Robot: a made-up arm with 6 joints. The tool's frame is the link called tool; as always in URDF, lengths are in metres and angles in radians. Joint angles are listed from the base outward. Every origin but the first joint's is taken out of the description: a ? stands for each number. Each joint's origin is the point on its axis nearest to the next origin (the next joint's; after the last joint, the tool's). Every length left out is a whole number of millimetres.
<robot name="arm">
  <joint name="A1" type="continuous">
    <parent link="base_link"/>
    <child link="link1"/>
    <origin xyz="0 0 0.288" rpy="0 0 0"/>
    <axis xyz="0 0 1"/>
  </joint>
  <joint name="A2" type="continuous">
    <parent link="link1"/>
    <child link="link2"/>
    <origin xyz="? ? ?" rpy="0 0 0"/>
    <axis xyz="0 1 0"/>
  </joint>
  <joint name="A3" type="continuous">
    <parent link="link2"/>
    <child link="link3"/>
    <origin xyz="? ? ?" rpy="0 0 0"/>
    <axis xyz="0 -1 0"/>
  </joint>
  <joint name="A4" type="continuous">
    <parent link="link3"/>
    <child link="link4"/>
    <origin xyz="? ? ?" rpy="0 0 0"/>
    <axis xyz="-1 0 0"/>
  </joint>
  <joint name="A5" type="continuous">
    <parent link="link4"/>
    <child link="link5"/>
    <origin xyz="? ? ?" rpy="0 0 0"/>
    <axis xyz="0 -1 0"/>
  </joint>
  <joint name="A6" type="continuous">
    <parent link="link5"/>
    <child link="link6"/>
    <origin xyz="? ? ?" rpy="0 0 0"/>
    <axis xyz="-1 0 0"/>
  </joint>
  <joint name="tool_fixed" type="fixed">
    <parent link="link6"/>
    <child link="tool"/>
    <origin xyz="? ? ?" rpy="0 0 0"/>
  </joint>
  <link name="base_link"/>
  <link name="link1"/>
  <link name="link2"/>
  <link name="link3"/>
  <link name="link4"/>
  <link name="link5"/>
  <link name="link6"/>
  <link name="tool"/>
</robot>
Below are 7 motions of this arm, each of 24 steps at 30 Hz.
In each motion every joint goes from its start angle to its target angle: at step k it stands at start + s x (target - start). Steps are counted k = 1, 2, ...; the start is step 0. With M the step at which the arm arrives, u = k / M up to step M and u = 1 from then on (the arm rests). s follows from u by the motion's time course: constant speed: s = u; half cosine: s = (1 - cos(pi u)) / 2; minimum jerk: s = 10 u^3 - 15 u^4 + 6 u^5.
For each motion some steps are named. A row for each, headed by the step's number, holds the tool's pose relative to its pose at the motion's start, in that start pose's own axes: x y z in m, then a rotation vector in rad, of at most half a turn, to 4 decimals.
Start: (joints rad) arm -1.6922 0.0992 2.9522 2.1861 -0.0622 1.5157
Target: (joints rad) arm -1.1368 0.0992 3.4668 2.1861 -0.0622 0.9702
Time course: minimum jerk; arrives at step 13
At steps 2, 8, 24:
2: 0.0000 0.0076 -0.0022 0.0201 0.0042 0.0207
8: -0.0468 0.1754 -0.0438 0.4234 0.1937 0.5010
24: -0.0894 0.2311 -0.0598 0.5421 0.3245 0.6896

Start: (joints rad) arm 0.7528 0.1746 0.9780 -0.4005 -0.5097 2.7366
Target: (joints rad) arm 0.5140 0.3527 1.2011 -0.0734 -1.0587 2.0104
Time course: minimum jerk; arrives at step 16
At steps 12, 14, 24:
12: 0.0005 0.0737 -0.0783 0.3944 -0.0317 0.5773
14: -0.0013 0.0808 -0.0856 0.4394 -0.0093 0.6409
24: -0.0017 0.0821 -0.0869 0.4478 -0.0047 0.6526

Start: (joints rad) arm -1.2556 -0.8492 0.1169 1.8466 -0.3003 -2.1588
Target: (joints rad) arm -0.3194 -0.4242 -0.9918 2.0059 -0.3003 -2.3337
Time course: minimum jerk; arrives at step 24
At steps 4, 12, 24:
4: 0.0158 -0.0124 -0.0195 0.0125 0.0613 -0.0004
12: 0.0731 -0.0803 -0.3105 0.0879 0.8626 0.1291
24: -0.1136 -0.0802 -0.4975 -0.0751 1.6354 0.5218

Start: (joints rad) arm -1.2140 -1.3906 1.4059 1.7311 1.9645 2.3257
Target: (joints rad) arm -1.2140 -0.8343 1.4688 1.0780 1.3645 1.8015
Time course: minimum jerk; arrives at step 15
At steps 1, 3, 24:
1: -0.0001 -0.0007 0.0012 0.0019 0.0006 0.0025
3: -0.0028 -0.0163 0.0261 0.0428 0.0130 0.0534
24: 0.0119 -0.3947 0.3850 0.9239 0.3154 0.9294

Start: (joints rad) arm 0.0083 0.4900 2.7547 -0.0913 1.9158 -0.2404
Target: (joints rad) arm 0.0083 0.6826 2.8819 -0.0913 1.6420 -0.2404
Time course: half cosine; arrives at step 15
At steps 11, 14, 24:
11: -0.0148 0.0211 0.1053 -0.0049 0.2750 -0.0662
14: -0.0157 0.0251 0.1248 -0.0058 0.3259 -0.0786
24: -0.0158 0.0254 0.1261 -0.0059 0.3295 -0.0795

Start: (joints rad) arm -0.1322 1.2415 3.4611 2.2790 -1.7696 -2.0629
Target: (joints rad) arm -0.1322 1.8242 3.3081 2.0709 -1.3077 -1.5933
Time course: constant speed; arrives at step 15
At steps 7, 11, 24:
7: 0.0020 -0.1425 0.0249 -0.4963 0.2264 0.3698
11: 0.0155 -0.2229 0.0525 -0.7773 0.3418 0.5855
24: 0.0383 -0.2999 0.0897 -1.0516 0.4510 0.8055

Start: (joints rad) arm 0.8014 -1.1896 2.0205 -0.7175 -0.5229 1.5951
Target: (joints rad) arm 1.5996 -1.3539 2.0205 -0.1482 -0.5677 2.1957
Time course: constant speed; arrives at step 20
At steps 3, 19, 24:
3: -0.0625 -0.0834 -0.0714 -0.1329 0.1208 -0.0790
19: -0.5887 -0.3642 -0.3529 -0.7368 0.9665 -0.1491
24: -0.6286 -0.3714 -0.3622 -0.7648 1.0258 -0.1308

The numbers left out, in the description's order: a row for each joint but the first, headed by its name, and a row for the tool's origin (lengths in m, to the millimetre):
A2: 0 0 0
A3: 0 0 0.619
A4: 0.375 0 0
A5: 0 -0.136 0
A6: 0 0 0
tool: 0 0 0

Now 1 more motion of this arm.
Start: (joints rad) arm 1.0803 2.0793 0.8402 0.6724 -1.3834 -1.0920
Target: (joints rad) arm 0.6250 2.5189 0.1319 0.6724 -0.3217 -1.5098
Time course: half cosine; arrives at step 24
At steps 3, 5, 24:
3: 0.0295 0.0066 -0.0038 -0.0033 0.0173 0.0121
5: 0.0793 0.0171 -0.0131 -0.0080 0.0493 0.0342
24: 0.5537 0.0555 -0.4054 0.1102 0.7676 0.3974

